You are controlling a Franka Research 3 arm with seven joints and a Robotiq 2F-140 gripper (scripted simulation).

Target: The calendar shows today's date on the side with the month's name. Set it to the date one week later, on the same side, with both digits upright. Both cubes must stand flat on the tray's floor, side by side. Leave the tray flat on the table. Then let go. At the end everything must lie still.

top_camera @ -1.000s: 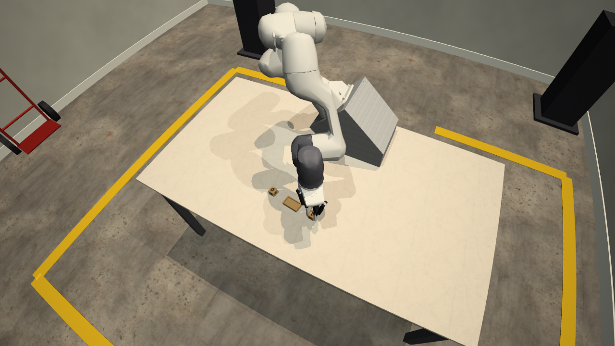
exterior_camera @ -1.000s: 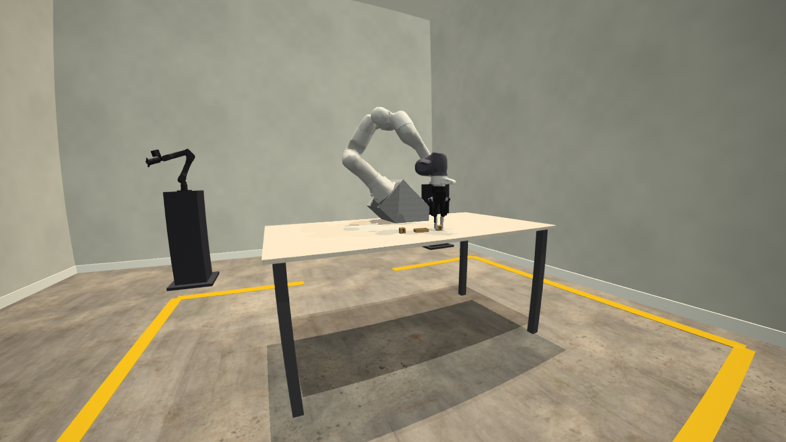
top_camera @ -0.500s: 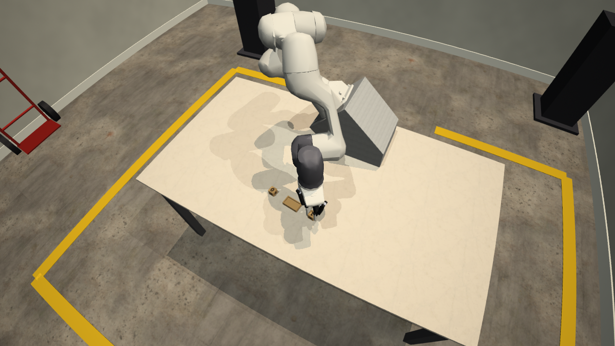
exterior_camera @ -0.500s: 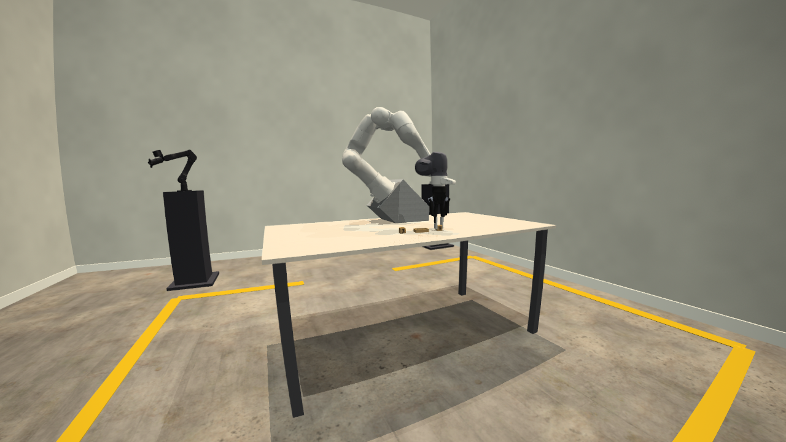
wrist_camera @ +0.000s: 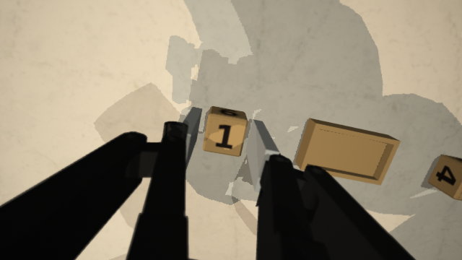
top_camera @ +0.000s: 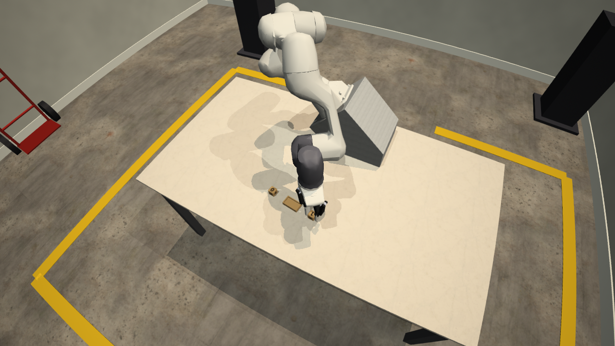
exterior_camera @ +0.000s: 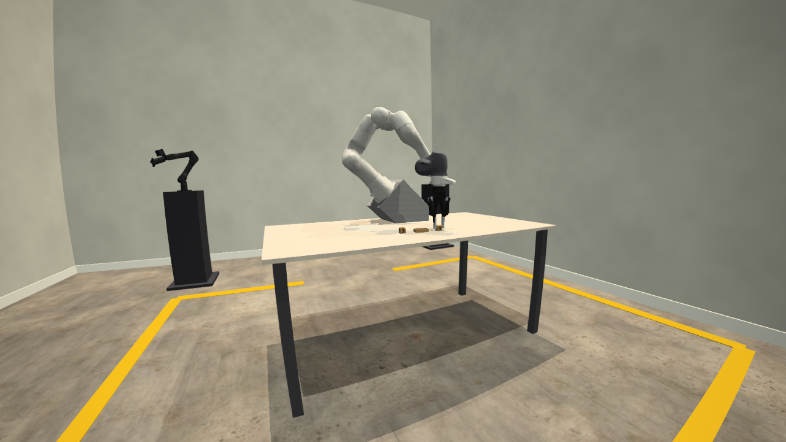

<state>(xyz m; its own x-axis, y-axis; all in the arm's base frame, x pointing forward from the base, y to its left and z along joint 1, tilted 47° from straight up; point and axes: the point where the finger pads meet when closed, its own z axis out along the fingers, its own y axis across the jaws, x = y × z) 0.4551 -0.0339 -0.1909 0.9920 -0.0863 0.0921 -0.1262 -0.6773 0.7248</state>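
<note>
Now: the wooden digit cube 21 cm to the right of my hand, 3 cm below it and 3 cm behind it. Also, from my hand: wooden tray (11 cm to the right, 3 cm below, 1 cm behind).
</note>
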